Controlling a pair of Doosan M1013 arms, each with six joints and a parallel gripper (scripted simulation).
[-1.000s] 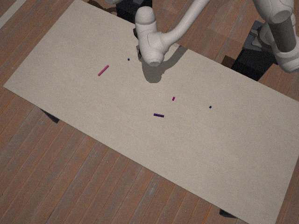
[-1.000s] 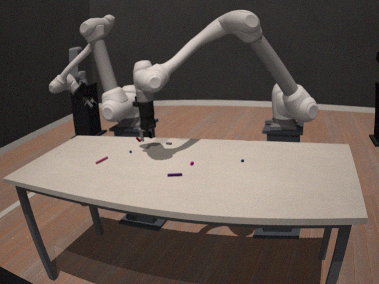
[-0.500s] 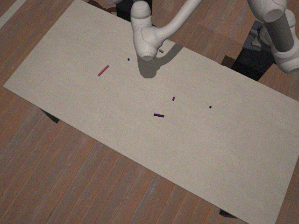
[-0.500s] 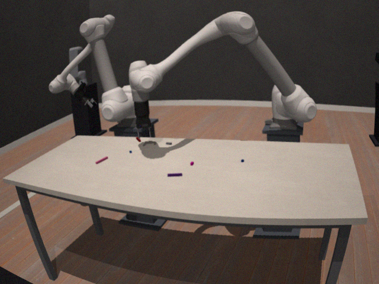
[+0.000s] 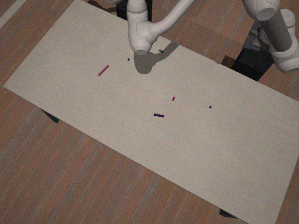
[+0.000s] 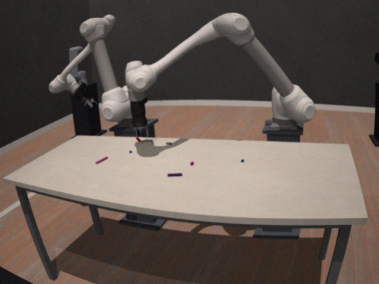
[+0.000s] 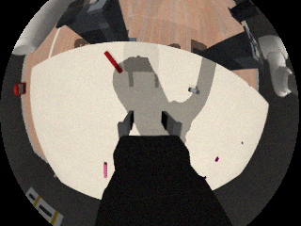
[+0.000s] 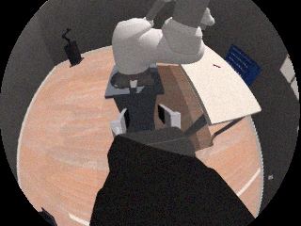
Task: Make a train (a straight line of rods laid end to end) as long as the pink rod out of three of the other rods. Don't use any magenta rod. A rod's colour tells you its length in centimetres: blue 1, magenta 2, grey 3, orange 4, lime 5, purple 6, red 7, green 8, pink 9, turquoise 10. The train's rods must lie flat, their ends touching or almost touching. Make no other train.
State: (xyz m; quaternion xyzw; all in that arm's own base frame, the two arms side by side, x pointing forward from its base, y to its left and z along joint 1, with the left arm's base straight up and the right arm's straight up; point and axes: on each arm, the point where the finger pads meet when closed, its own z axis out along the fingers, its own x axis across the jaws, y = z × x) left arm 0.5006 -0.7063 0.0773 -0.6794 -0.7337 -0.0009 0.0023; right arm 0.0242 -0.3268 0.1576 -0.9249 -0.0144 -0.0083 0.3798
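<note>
My left hand is 21 cm short of the magenta rod, 33 cm to the right of it and 7 cm above it. The rest, counted from my left hand: grey rod 6 cm behind, 12 cm to the left, 7 cm below; then red rod 11 cm behind, 9 cm to the right, 7 cm below; then pink rod 24 cm ahead, 14 cm to the right, 7 cm below.
</note>
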